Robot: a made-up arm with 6 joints. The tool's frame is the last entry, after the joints.
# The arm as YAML. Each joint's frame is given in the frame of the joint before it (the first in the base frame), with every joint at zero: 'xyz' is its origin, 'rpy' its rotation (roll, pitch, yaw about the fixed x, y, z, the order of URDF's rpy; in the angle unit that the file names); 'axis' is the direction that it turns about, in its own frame. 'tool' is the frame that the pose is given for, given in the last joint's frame.
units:
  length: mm
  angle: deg
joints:
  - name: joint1
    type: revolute
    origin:
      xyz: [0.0, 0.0, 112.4]
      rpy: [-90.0, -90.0, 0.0]
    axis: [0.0, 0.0, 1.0]
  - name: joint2
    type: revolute
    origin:
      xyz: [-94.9, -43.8, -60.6]
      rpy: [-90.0, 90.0, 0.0]
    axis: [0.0, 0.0, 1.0]
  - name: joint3
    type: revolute
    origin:
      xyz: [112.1, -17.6, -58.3]
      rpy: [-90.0, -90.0, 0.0]
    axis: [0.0, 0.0, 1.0]
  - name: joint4
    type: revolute
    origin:
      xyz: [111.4, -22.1, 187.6]
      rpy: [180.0, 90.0, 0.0]
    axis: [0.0, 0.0, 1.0]
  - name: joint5
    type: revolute
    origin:
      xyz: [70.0, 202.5, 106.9]
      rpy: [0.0, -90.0, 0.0]
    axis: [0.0, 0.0, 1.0]
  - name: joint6
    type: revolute
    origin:
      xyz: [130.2, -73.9, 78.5]
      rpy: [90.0, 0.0, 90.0]
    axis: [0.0, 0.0, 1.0]
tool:
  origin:
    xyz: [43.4, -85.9, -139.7]
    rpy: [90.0, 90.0, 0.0]
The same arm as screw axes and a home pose.
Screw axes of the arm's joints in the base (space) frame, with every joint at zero. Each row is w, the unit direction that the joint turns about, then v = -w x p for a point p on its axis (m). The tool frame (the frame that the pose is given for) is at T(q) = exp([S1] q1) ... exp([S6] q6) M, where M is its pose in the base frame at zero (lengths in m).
S1 = (0, 1, 0, -0.1124, 0.0000, 0.0000)
S2 = (1, 0, 0, 0.0000, 0.0175, 0.0606)
S3 = (0, 0, -1, 0.1727, -0.1021, 0.0000)
S4 = (-1, 0, 0, 0.0000, 0.1525, -0.1506)
S5 = (0, 0, -1, -0.0519, -0.0976, 0.0000)
S6 = (-1, 0, 0, 0.0000, 0.1610, -0.0220)
M =
1 0 0 -0.0881
0 1 0 0.0214
0 0 1 -0.0751
0 0 0 1

